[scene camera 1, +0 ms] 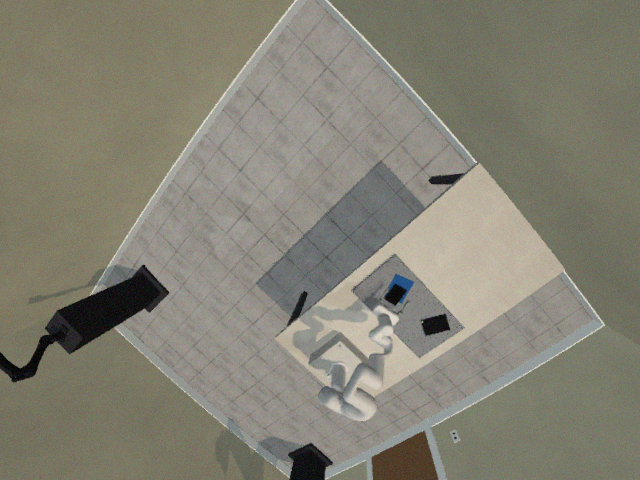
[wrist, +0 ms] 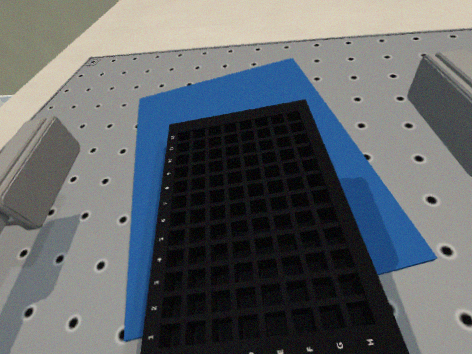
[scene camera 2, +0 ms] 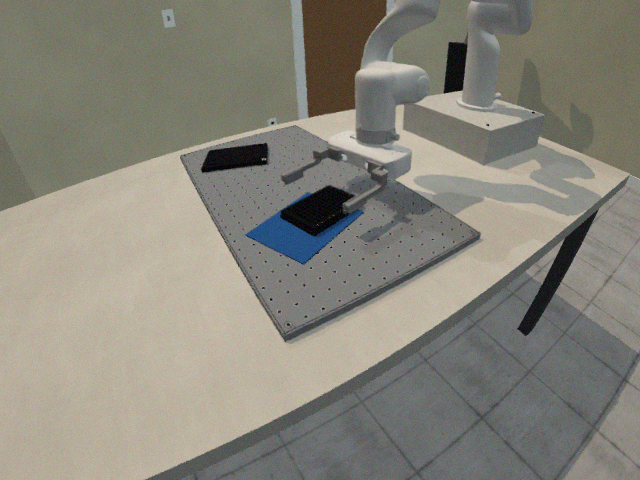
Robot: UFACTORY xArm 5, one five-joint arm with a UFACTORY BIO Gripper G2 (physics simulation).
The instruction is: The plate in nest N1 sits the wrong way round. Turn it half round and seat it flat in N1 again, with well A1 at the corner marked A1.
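The black well plate [scene camera 1: 395,294] [scene camera 2: 317,209] [wrist: 257,190] lies on the blue mat [scene camera 1: 403,282] [scene camera 2: 305,250] [wrist: 225,92] and overhangs its near edge in the wrist view. There, numbers run along its left side with 1 nearest, and letters up to H run along the near edge; the A1 corner is at the near left, partly cut off. My gripper [scene camera 2: 321,191] [wrist: 242,145] is open, with one finger out on each side of the plate, apart from it. A black rectangular holder [scene camera 1: 435,324] [scene camera 2: 235,156] stands farther off; I cannot read whether it is N1.
The grey perforated board [scene camera 1: 379,271] [scene camera 2: 330,279] [wrist: 102,200] carries the mat and the black holder. It lies on the cream table [scene camera 1: 491,232] [scene camera 2: 129,320]. The arm's base block [scene camera 2: 444,134] stands behind the board at the right in scene camera 2.
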